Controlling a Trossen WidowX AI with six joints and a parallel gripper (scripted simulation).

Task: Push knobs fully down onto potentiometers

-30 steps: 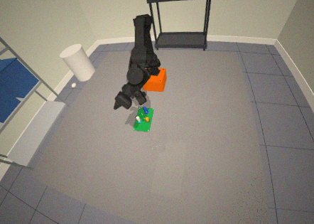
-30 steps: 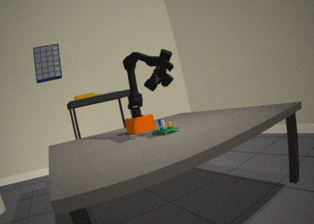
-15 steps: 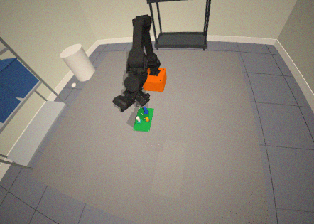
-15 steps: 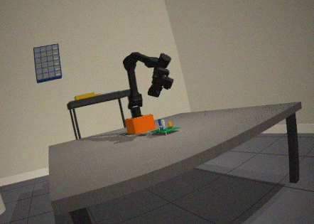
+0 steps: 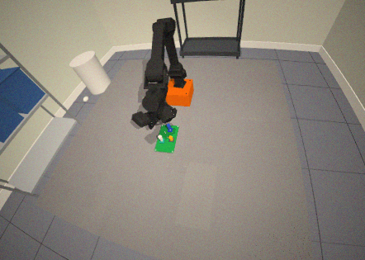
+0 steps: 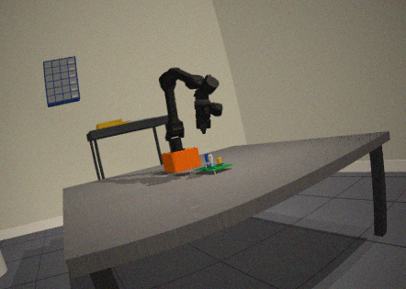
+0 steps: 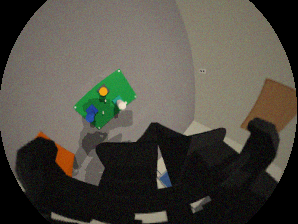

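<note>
Now: the blue knob 90 mm behind my gripper tip, 20 mm to the left of it and 100 mm below it. Round my gripper tip: white knob (20 mm behind, 10 mm to the left, 100 mm below).
</note>
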